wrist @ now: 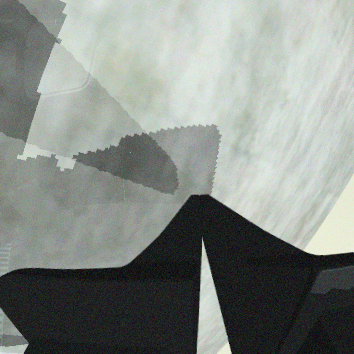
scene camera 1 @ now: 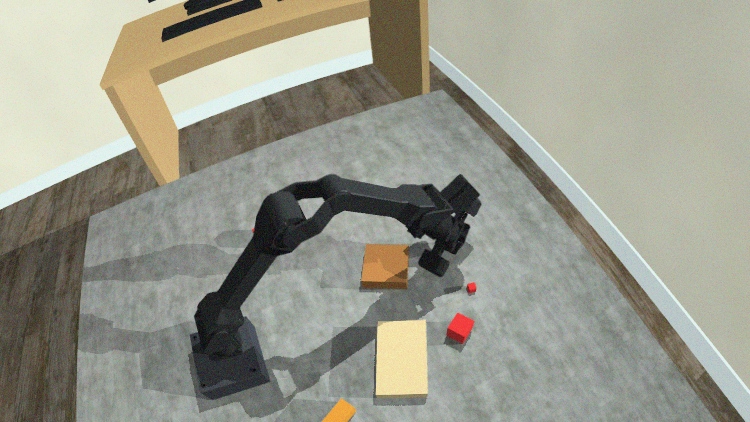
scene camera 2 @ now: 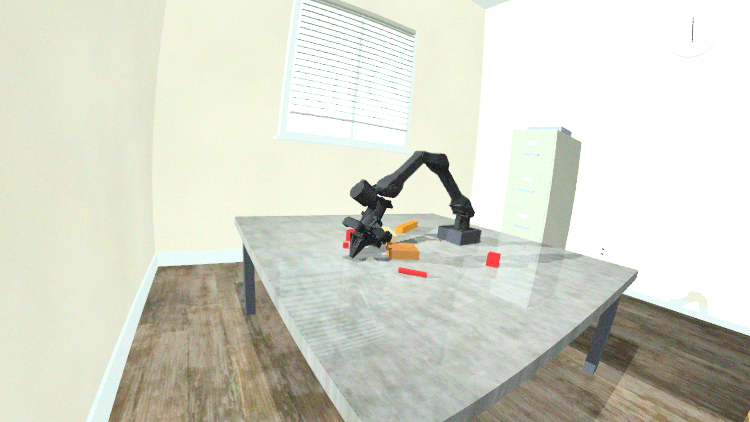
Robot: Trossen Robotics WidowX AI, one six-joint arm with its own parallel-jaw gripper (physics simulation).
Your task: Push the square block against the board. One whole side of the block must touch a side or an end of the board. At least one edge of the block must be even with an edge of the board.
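Places are measured from the arm's base along level axes (x ahead, y left, z up), in centimetres.
Pixels of known places: gripper, fingertip midpoint: (wrist: 198, 202) (scene camera 1: 462, 242) (scene camera 2: 351, 257); arm's base, origin of the base link: (scene camera 1: 226, 344) (scene camera 2: 461, 229).
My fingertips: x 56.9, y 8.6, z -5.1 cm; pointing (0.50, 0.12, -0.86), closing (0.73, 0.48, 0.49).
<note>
For each thing: its top centre in the pictures, then the offset to it from my fingertips.
- square block, middle of its top: (scene camera 1: 385, 262) (scene camera 2: 402, 246) dx -18.8, dy +0.4, dz +2.5 cm
- tiny red cube, middle of its top: (scene camera 1: 472, 286) (scene camera 2: 345, 243) dx -3.5, dy -11.9, dz +1.1 cm
- orange bar, middle of its top: (scene camera 2: 407, 223) dx -45.5, dy -33.3, dz +2.6 cm
- red rod, middle of its top: (scene camera 2: 412, 270) dx -11.1, dy +17.0, dz +0.9 cm
The square block (scene camera 1: 384, 264) (scene camera 2: 402, 251), orange-brown, lies flat on the table. The board (scene camera 1: 401, 357) (scene camera 2: 389, 235), cream and rectangular, lies flat on the near side of the block in scene camera 1. A strip of table separates the two, and their facing sides look roughly parallel. My gripper (scene camera 1: 434, 263) (scene camera 2: 353, 255) (wrist: 198, 202) is shut and empty. It is low over the table, beside the block on the right in scene camera 1, with a small gap between them. The block and the board do not show in the wrist view.
A red cube (scene camera 1: 460, 328) (scene camera 2: 349, 234) stands right of the board, with a tiny red cube (scene camera 1: 471, 287) (scene camera 2: 345, 245) beyond it. An orange bar (scene camera 1: 339, 410) (scene camera 2: 406, 226) lies near the board. A red rod (scene camera 2: 412, 272) and another red cube (scene camera 2: 493, 259) lie on the far side.
</note>
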